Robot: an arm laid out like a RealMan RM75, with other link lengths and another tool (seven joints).
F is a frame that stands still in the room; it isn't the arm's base.
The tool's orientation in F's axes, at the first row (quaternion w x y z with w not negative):
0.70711 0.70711 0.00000 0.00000
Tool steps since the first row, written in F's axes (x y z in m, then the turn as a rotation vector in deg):
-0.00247 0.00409 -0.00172 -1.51 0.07 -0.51
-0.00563 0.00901 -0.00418 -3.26 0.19 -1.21
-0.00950 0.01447 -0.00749 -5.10 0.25 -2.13
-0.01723 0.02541 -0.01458 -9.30 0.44 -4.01
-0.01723 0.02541 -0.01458 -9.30 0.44 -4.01
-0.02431 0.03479 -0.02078 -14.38 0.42 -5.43
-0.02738 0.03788 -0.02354 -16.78 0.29 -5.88
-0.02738 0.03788 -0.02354 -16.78 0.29 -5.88
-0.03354 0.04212 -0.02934 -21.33 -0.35 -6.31
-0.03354 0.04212 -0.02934 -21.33 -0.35 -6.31
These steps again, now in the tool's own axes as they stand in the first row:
-0.00247 -0.00172 -0.00409 -1.51 -0.51 -0.07
-0.00563 -0.00418 -0.00901 -3.26 -1.21 -0.19
-0.00950 -0.00749 -0.01447 -5.10 -2.13 -0.25
-0.01723 -0.01458 -0.02541 -9.30 -4.01 -0.44
-0.01723 -0.01458 -0.02541 -9.30 -4.01 -0.44
-0.02431 -0.02078 -0.03479 -14.38 -5.43 -0.42
-0.02738 -0.02354 -0.03788 -16.78 -5.88 -0.29
-0.02738 -0.02354 -0.03788 -16.78 -5.88 -0.29
-0.03354 -0.02934 -0.04212 -21.33 -6.31 0.35
-0.03354 -0.02934 -0.04212 -21.33 -6.31 0.35

